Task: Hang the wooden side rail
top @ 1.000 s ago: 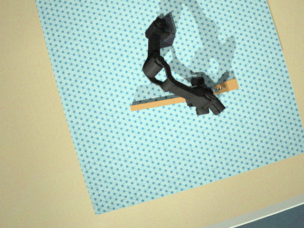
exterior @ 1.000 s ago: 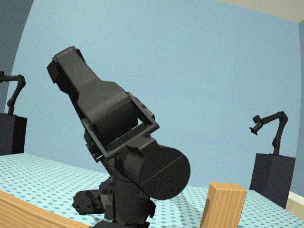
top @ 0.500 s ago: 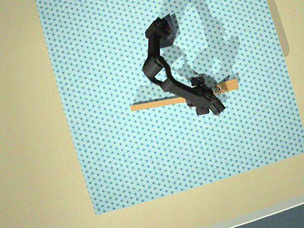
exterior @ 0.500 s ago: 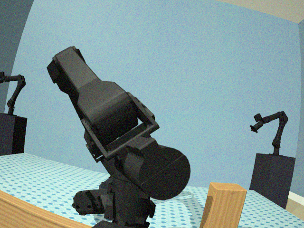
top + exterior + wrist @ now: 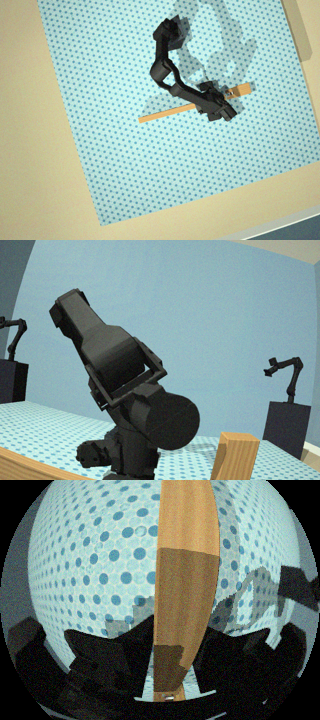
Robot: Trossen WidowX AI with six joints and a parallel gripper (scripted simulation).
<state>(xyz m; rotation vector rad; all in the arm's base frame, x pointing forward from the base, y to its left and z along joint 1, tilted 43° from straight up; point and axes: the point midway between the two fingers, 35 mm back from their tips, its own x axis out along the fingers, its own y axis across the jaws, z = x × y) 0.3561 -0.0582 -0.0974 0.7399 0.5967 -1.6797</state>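
My gripper tip is 10 mm short of the headboard post, 140 mm to the right of it and 60 mm below it.
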